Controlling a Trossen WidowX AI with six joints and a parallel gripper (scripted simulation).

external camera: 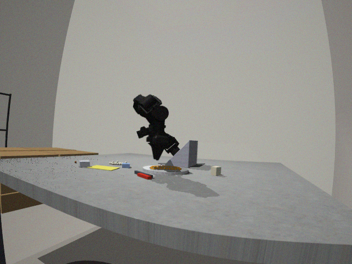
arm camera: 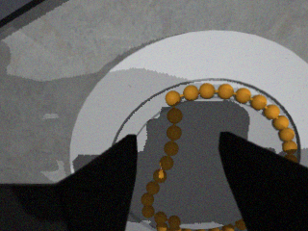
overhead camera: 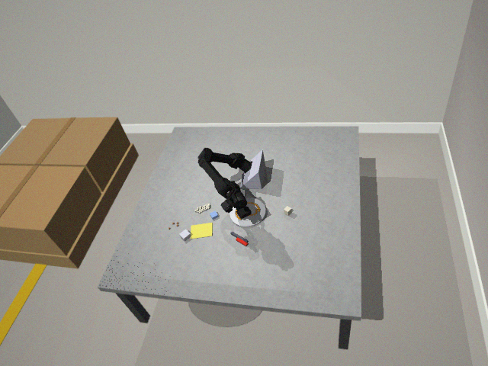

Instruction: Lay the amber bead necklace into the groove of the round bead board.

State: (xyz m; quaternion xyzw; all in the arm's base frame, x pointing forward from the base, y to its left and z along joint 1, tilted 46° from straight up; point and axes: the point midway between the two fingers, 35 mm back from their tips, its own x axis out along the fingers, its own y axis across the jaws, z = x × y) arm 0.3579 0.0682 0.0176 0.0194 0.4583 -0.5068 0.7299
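The round bead board lies 50 mm behind my gripper tip, 40 mm below it and 20 mm to the left of it. Also, from my gripper tip: blue cube: 160 mm to the right, 40 mm below, 10 mm behind; yellow sheet: 210 mm to the right, 100 mm ahead, 50 mm below; red-handled tool: 130 mm ahead, 50 mm below, 20 mm to the left.
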